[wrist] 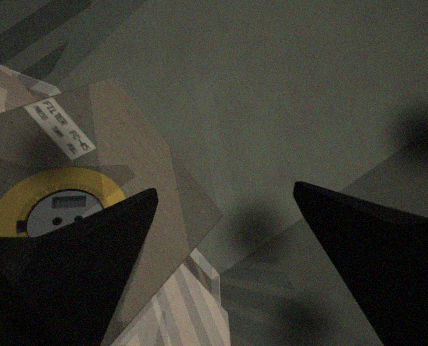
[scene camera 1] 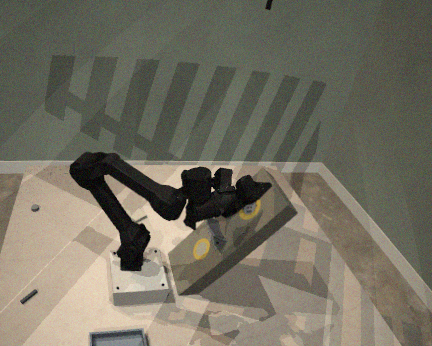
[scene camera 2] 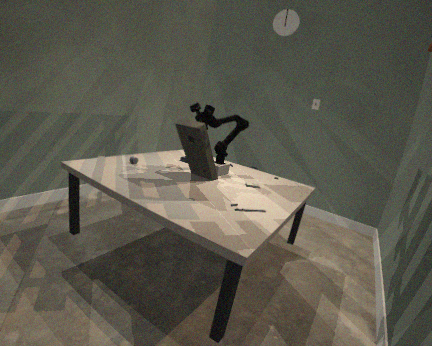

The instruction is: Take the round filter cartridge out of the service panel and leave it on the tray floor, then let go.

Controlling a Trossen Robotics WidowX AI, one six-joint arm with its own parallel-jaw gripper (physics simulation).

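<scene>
The round grey filter cartridge (scene camera 1: 249, 209) (wrist: 44, 213) sits inside a yellow ring at the upper end of the tilted service panel (scene camera 1: 186, 275) (scene camera 2: 204, 157) (wrist: 135, 150). In the wrist view it is at the lower left, partly covered by the left finger; a FILTER label lies above it. My gripper (scene camera 1: 269, 186) (scene camera 2: 194, 107) (wrist: 225, 191) is open and empty, above the panel's upper end. The cartridge is left of the gap between the fingers. The tray (scene camera 1: 118, 331) shows in part at the bottom edge of scene camera 1.
A second yellow ring (scene camera 1: 201, 248) with a pale centre is lower on the panel, and a grey raised piece (scene camera 1: 217, 236) stands between the rings. The arm's white base (scene camera 1: 140, 295) is beside the panel. A dark rod (scene camera 1: 29, 296) and a small round object (scene camera 1: 35, 207) lie at the left.
</scene>
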